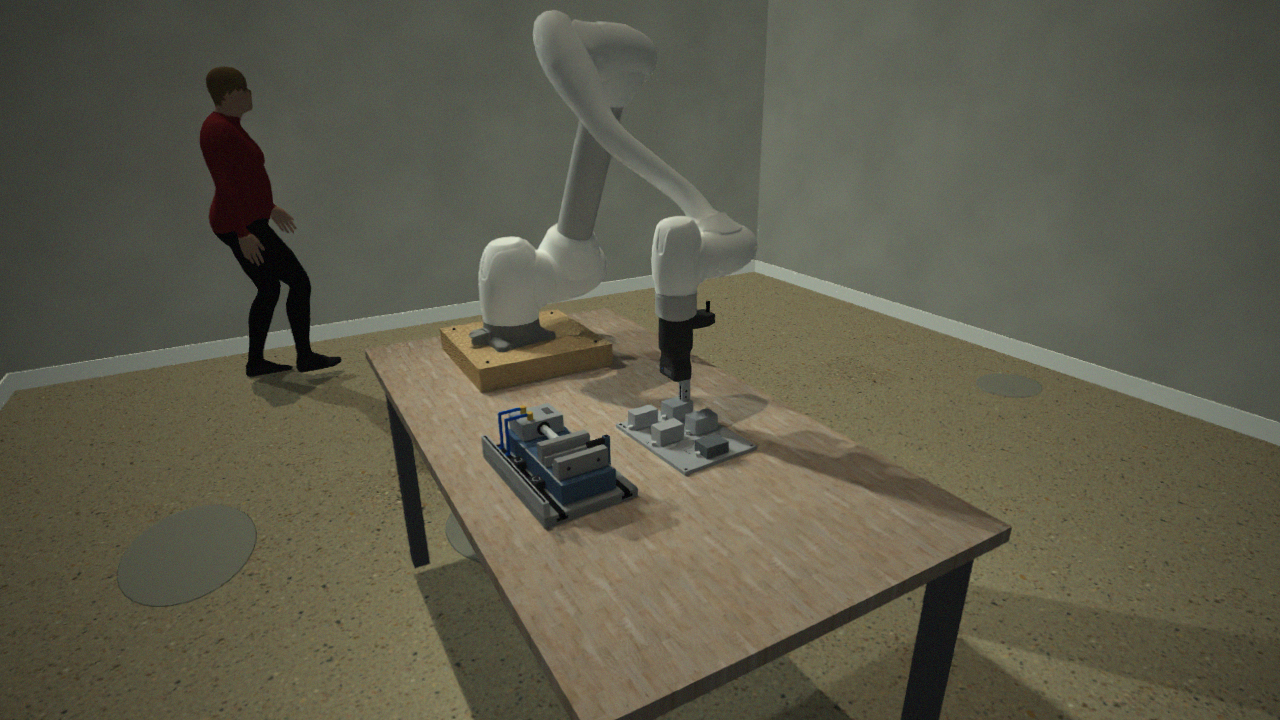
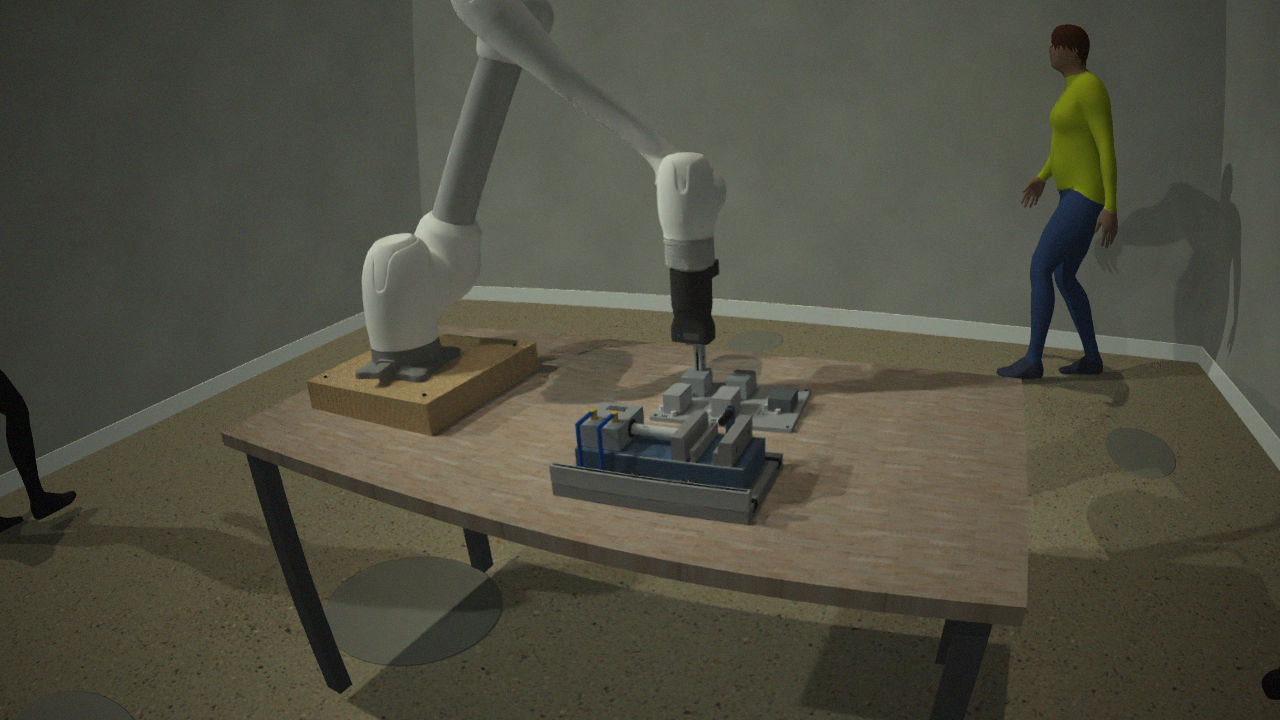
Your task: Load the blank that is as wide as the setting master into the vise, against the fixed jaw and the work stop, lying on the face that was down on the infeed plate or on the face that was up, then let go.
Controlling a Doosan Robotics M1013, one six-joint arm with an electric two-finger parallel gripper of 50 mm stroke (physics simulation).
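Pixels of known places: gripper, fingertip midpoint: (image 1: 684, 399) (image 2: 699, 368); arm's base, link origin: (image 1: 512, 337) (image 2: 408, 366).
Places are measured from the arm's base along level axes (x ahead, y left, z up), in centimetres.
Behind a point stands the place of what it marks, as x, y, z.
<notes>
My gripper (image 1: 684, 398) @(59.2, 9.7, -1.9) (image 2: 699, 368) @(59.2, 9.7, -1.9) points down, shut, at the back block (image 1: 676, 410) @(61.1, 5.5, -2.8) (image 2: 696, 382) @(59.5, 4.5, -2.7) on the grey plate (image 1: 687, 469) @(78.1, -7.7, -5.5) (image 2: 802, 410) @(79.8, 0.5, -5.9). Its narrow fingertips are just above or behind this block; contact cannot be told. Also on the plate are light grey blocks (image 1: 642, 417) @(58.6, -2.5, -2.9) (image 2: 676, 397) @(57.8, -4.3, -2.3), (image 1: 666, 431) @(67.7, -3.7, -2.4) (image 2: 725, 399) @(66.5, -5.0, -2.0), a mid-grey block (image 1: 701, 421) @(69.2, 5.1, -2.5) (image 2: 741, 384) @(68.1, 3.8, -2.6) and a darker, lower block (image 1: 711, 445) @(77.5, -0.3, -3.0) (image 2: 782, 399) @(76.2, -1.6, -3.1). Which one matches the setting master's width cannot be told. The blue vise (image 1: 586, 486) @(74.9, -29.8, -1.9) (image 2: 662, 461) @(62.2, -32.7, -0.5) has grey jaws standing apart, with no block visible between them.
The vise base has a raised grey rail (image 1: 516, 483) @(63.7, -37.6, -3.3) (image 2: 648, 490) @(61.2, -37.2, -2.8) on the side away from the plate. Blue hoses (image 1: 503, 429) @(50.3, -32.3, 1.0) (image 2: 580, 438) @(50.3, -32.6, 2.3) stand at its rear end. The arm's wooden base block (image 1: 546, 365) @(19.1, -1.4, -2.6) (image 2: 429, 410) @(15.8, -18.4, -1.5) is at the table's far end. People stand beyond the table.
</notes>
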